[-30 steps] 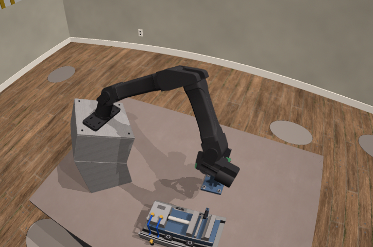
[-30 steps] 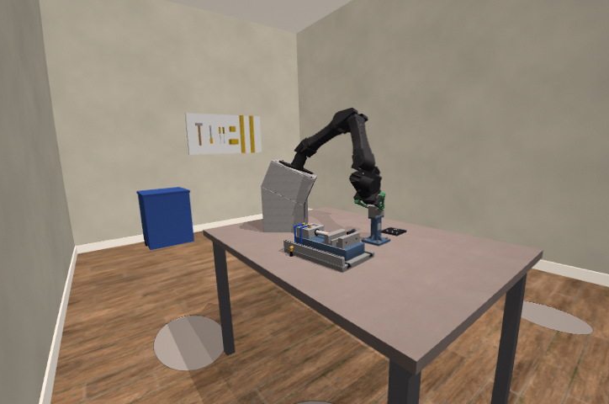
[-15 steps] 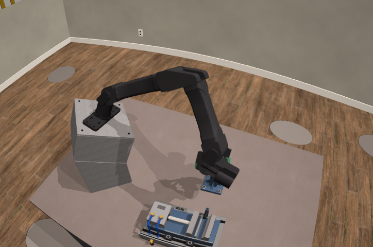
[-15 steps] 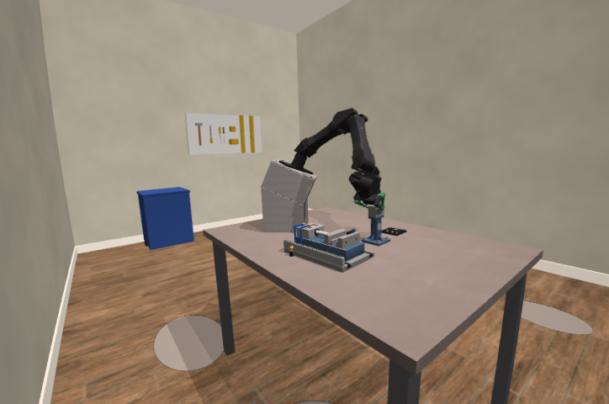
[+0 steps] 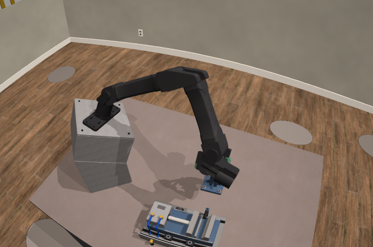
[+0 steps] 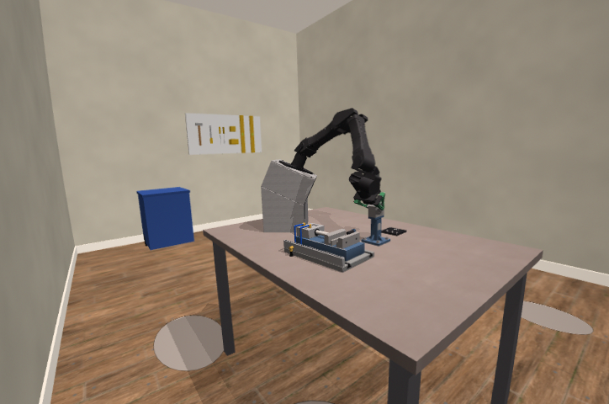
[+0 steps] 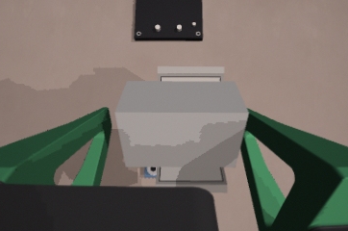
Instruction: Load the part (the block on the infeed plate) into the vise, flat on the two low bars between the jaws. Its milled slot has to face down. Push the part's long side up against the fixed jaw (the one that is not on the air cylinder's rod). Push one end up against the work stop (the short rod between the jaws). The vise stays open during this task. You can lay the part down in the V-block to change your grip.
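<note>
My hand is right at the part. From my hand the other things lie so: black infeed plate 17 cm to the left, 15 cm below, 2 cm behind; work stop rod 21 cm to the right, 6 cm below, 4 cm ahead; piston rod 26 cm to the right, 7 cm below, 4 cm behind.
</note>
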